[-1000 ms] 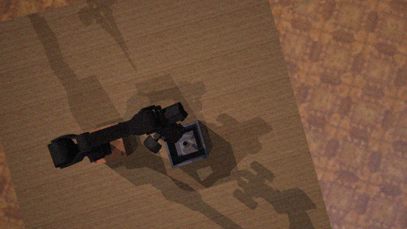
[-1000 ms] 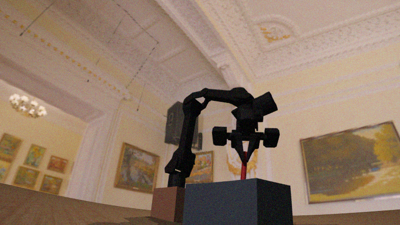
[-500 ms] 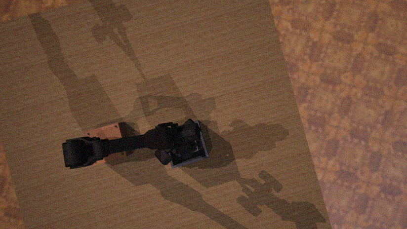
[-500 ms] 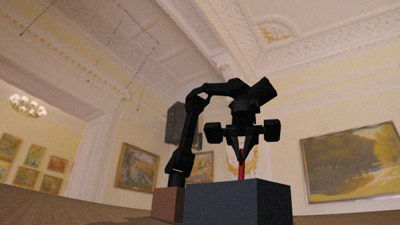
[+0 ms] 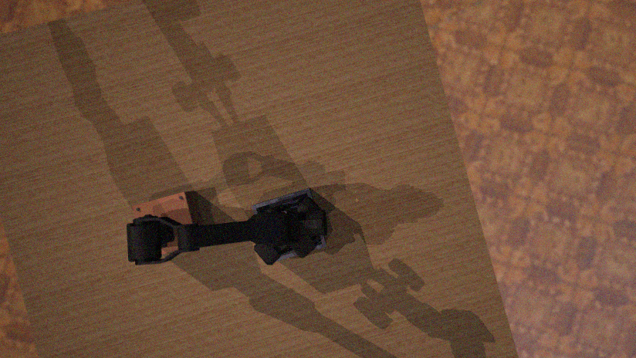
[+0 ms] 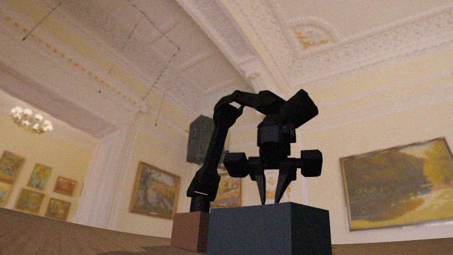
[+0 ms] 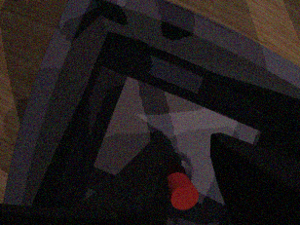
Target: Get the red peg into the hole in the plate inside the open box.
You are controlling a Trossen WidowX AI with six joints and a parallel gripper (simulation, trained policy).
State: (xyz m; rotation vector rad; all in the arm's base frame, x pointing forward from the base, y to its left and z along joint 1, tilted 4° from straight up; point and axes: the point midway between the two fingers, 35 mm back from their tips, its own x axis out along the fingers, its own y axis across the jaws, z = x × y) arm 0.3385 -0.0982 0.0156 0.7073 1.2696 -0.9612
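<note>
My gripper tip is 60 mm above the red peg, 20 mm to the right of it and 10 mm past it. From my gripper tip the other things lie so: dark blue box (80 mm below, 30 mm to the left, 10 mm behind); then grey plate (60 mm below, 30 mm to the left, 10 mm behind).
</note>
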